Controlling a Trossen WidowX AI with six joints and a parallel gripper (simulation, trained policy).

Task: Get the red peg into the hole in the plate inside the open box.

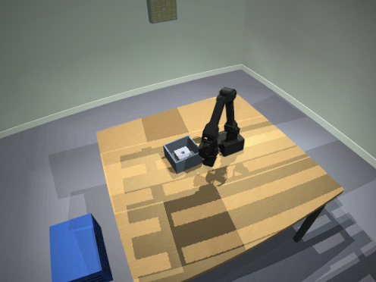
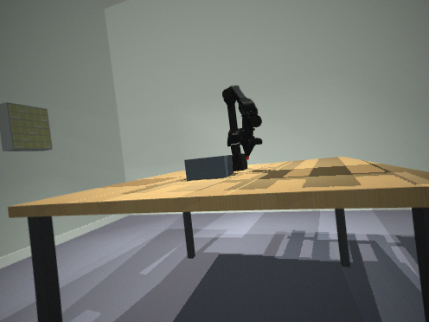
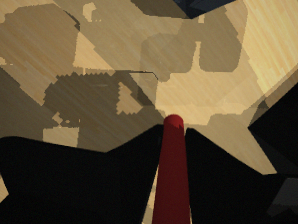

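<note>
Now: the plate 16 cm ahead of my gripper tip, 13 cm to the right of it and 4 cm below it. Also, from my gripper tip: red peg 1 cm to the left, 2 cm above; grey box 16 cm ahead, 13 cm to the right, 6 cm below.
</note>
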